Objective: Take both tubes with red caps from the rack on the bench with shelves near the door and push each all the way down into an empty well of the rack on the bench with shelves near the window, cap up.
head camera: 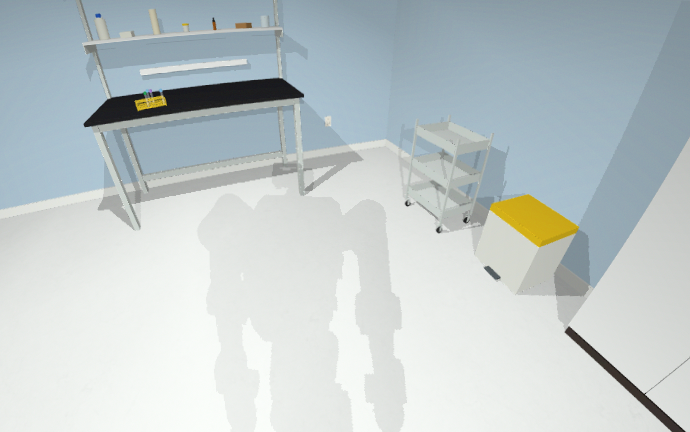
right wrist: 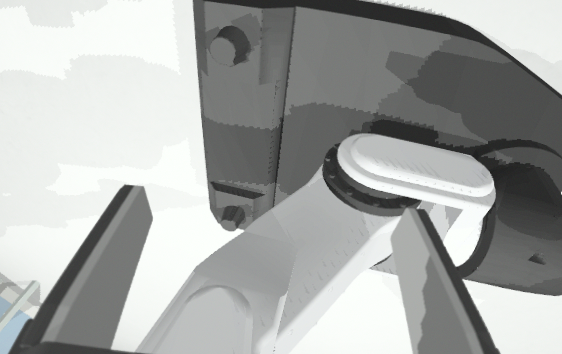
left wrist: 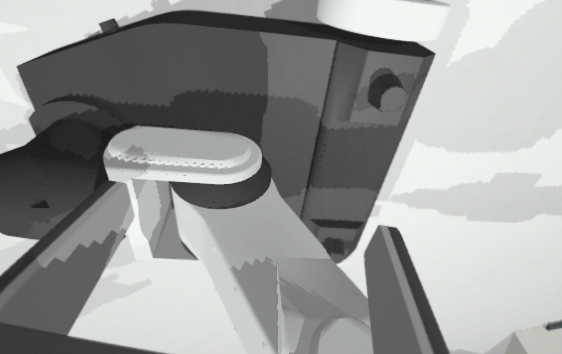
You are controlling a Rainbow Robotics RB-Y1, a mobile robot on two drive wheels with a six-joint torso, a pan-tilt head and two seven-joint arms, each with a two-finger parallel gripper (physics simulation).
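Places are measured from the robot's base along level axes (x up, y right, z ahead), in metres.
Pixels of known places: left gripper, fingertip midpoint: (left wrist: 250, 220); right gripper, fingertip midpoint: (right wrist: 275, 213).
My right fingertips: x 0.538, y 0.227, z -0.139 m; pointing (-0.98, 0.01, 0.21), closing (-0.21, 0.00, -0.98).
Behind a point stands the place of what it marks.
A yellow rack (head camera: 151, 104) {x 0.943, y -1.474, z 1.891 m} stands on the left part of the black-topped bench (head camera: 224, 96) {x 0.915, y -1.047, z 2.191 m} with a shelf, far off in the head view. A few tubes stand upright in it, with green (head camera: 145, 93) {x 1.023, y -1.490, z 1.882 m}, purple and blue (head camera: 161, 91) {x 1.018, y -1.409, z 1.951 m} caps. No red cap can be made out, and its wells are too small to tell. Whether this bench is the one near the door or near the window cannot be told. My left gripper (left wrist: 250, 220) {x 0.534, y -0.225, z -0.178 m} is open and empty. My right gripper (right wrist: 275, 213) {x 0.538, y 0.227, z -0.139 m} is open and empty. Both are far from the rack.
The shelf (head camera: 183, 37) above the bench holds bottles and small boxes. A three-tier grey cart (head camera: 473, 147) {x 0.694, y 0.790, z 1.884 m} stands right of the bench. A white bin with a yellow lid (head camera: 534, 218) {x 0.451, y 1.103, z 1.404 m} is nearer on the right, and a white cabinet-like block (head camera: 646, 284) {x 0.586, y 1.286, z 0.730 m} is at the right edge.
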